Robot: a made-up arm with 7 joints. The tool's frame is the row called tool.
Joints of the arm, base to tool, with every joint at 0 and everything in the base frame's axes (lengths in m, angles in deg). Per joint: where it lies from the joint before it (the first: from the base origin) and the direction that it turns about. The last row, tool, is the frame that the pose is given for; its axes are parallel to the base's.
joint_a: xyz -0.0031 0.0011 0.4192 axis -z
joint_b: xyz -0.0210 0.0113 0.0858 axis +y
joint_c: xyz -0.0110 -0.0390 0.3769 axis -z
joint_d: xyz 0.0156 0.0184 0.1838 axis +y
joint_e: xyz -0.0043 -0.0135 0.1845 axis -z
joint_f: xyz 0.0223 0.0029 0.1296 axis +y
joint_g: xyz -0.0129 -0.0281 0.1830 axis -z
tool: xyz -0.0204 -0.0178 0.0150
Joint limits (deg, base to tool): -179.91..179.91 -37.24..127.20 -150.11..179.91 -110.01..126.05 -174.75..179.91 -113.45..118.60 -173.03..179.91
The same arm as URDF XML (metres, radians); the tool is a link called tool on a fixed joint. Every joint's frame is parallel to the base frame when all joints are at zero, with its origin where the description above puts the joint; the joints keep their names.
<robot name="arm">
  <link name="base_link"/>
  <link name="link1"/>
  <link name="link2"/>
  <link name="link3"/>
  <link name="link4"/>
  <link name="link5"/>
  <link name="link6"/>
  <link name="link7"/>
  <link name="tool"/>
  <joint name="joint_a" type="revolute">
    <parent link="base_link"/>
    <child link="link1"/>
    <origin xyz="-0.0031 0.0011 0.4192" rpy="0.0000 0.0000 0.0000"/>
    <axis xyz="0 0 -1"/>
    <limit lower="-3.1400" upper="3.1400"/>
  </joint>
  <joint name="joint_b" type="revolute">
    <parent link="link1"/>
    <child link="link2"/>
    <origin xyz="-0.0210 0.0113 0.0858" rpy="0.0000 0.0000 0.0000"/>
    <axis xyz="0 1 0"/>
    <limit lower="-0.6500" upper="2.2201"/>
  </joint>
  <joint name="joint_c" type="revolute">
    <parent link="link2"/>
    <child link="link3"/>
    <origin xyz="-0.0110 -0.0390 0.3769" rpy="0.0000 0.0000 0.0000"/>
    <axis xyz="0 0 -1"/>
    <limit lower="-2.6199" upper="3.1400"/>
  </joint>
  <joint name="joint_d" type="revolute">
    <parent link="link3"/>
    <child link="link4"/>
    <origin xyz="0.0156 0.0184 0.1838" rpy="0.0000 0.0000 0.0000"/>
    <axis xyz="0 1 0"/>
    <limit lower="-1.9200" upper="2.2000"/>
  </joint>
  <joint name="joint_e" type="revolute">
    <parent link="link4"/>
    <child link="link5"/>
    <origin xyz="-0.0043 -0.0135 0.1845" rpy="0.0000 0.0000 0.0000"/>
    <axis xyz="0 0 -1"/>
    <limit lower="-3.0500" upper="3.1400"/>
  </joint>
  <joint name="joint_f" type="revolute">
    <parent link="link5"/>
    <child link="link6"/>
    <origin xyz="0.0223 0.0029 0.1296" rpy="0.0000 0.0000 0.0000"/>
    <axis xyz="0 1 0"/>
    <limit lower="-1.9801" upper="2.0700"/>
  </joint>
  <joint name="joint_g" type="revolute">
    <parent link="link6"/>
    <child link="link7"/>
    <origin xyz="-0.0129 -0.0281 0.1830" rpy="0.0000 0.0000 0.0000"/>
    <axis xyz="0 0 -1"/>
    <limit lower="-3.0199" upper="3.1400"/>
  </joint>
  <joint name="tool_fixed" type="fixed">
    <parent link="link7"/>
    <child link="tool"/>
    <origin xyz="-0.0204 -0.0178 0.0150" rpy="0.0000 0.0000 0.0000"/>
  </joint>
</robot>

